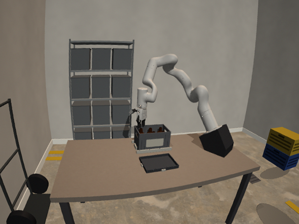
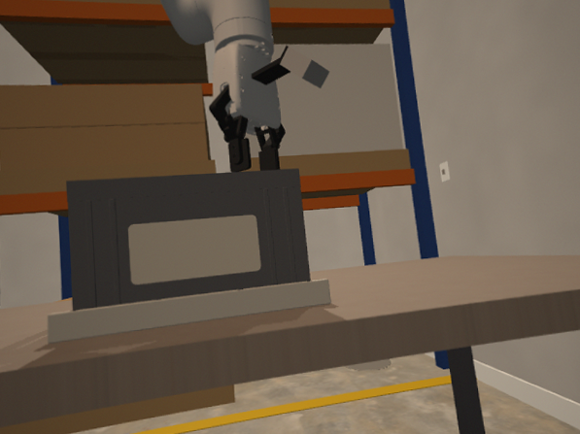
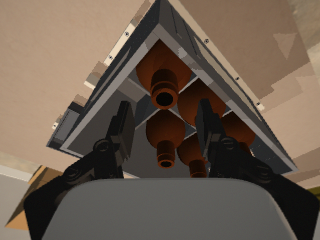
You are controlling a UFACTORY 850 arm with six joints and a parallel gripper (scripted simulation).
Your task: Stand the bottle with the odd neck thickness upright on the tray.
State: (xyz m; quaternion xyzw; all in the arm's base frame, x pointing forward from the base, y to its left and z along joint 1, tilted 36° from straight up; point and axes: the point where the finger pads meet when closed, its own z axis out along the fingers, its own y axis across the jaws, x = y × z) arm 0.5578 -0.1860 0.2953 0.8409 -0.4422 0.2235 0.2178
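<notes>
Right now my hand is 70 mm past the dark grey crate, 60 mm to the right of it and 120 mm above it. From my hand the other things lie so: black tray (20 mm ahead, 330 mm to the left, 190 mm below); bottle (170 mm behind, 50 mm to the left, 110 mm below).
</notes>
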